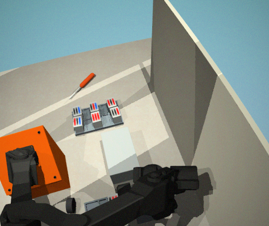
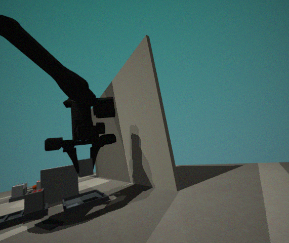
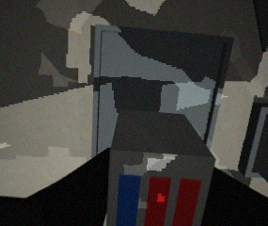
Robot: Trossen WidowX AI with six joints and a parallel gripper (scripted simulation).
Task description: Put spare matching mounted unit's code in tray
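My gripper tip is now 7 cm above the grey tray and 1 cm past it. The rest, counted from my gripper tip: dark rack (15 cm behind, 7 cm below, 2 cm to the left); then grey wall panel (18 cm ahead, 16 cm to the left, 15 cm above).
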